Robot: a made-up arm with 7 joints. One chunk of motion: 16 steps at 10 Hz.
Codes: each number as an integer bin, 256 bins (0 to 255) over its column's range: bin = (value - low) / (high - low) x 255, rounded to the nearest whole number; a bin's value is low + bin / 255 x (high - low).
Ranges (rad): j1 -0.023..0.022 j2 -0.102..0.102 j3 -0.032..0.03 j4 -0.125..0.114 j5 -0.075..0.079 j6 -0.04..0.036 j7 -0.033..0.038
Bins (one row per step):
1: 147 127 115 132 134 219 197
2: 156 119 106 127 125 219 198
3: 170 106 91 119 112 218 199
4: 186 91 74 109 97 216 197
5: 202 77 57 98 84 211 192
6: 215 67 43 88 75 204 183
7: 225 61 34 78 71 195 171
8: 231 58 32 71 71 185 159
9: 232 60 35 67 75 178 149
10: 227 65 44 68 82 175 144
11: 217 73 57 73 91 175 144
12: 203 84 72 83 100 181 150
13: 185 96 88 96 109 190 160
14: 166 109 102 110 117 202 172
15: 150 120 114 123 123 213 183
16: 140 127 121 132 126 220 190
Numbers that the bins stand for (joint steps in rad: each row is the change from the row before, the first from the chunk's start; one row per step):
1: 0.00294 -0.00040 -0.00404 -0.00128 0.00593 0.02527 0.02185
2: 0.00453 -0.00680 -0.00623 -0.00597 0.00049 0.02527 0.02213
3: 0.00700 -0.01720 -0.00987 -0.01347 -0.00736 0.02497 0.02241
4: 0.00982 -0.02920 -0.01401 -0.02284 -0.01642 0.02438 0.02185
5: 0.01265 -0.04040 -0.01814 -0.03315 -0.02427 0.02289 0.02046
6: 0.01494 -0.04840 -0.02155 -0.04252 -0.02971 0.02080 0.01795
7: 0.01671 -0.05320 -0.02373 -0.05189 -0.03212 0.01812 0.01461
8: 0.01776 -0.05560 -0.02422 -0.05845 -0.03212 0.01514 0.01127
9: 0.01794 -0.05400 -0.02349 -0.06220 -0.02971 0.01305 0.00849
10: 0.01706 -0.05000 -0.02130 -0.06127 -0.02548 0.01216 0.00709
11: 0.01529 -0.04360 -0.01814 -0.05658 -0.02004 0.01216 0.00709
12: 0.01282 -0.03480 -0.01449 -0.04721 -0.01461 0.01395 0.00876
13: 0.00965 -0.02520 -0.01060 -0.03502 -0.00917 0.01663 0.01155
14: 0.00629 -0.01480 -0.00720 -0.02190 -0.00434 0.02020 0.01489
15: 0.00347 -0.00600 -0.00428 -0.00972 -0.00072 0.02348 0.01795
16: 0.00171 -0.00040 -0.00258 -0.00128 0.00109 0.02557 0.01990

